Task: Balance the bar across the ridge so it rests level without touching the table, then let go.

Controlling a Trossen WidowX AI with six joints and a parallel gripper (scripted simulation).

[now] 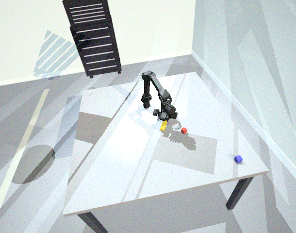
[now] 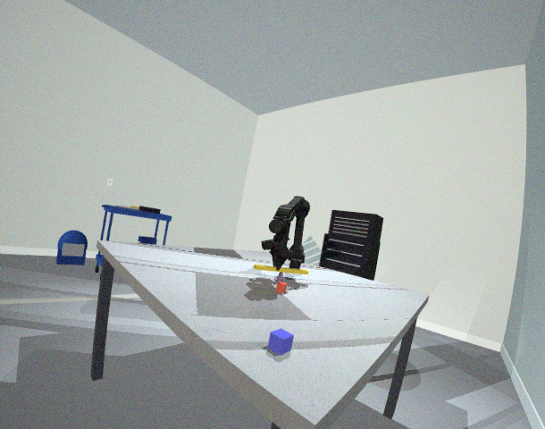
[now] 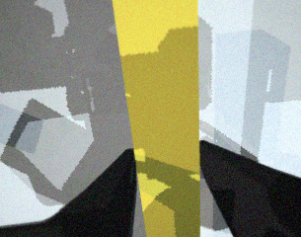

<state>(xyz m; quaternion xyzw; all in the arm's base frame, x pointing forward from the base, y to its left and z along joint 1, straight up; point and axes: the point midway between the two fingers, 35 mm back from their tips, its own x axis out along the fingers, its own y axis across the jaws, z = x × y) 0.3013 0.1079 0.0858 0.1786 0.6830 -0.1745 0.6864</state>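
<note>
Right now the yellow bar is 3 cm behind my gripper tip and 1 cm to the left of it. Also, from my gripper tip: blue cube 44 cm ahead, 39 cm to the left, 3 cm below; red cube 11 cm ahead, 12 cm to the left, 3 cm below.
</note>
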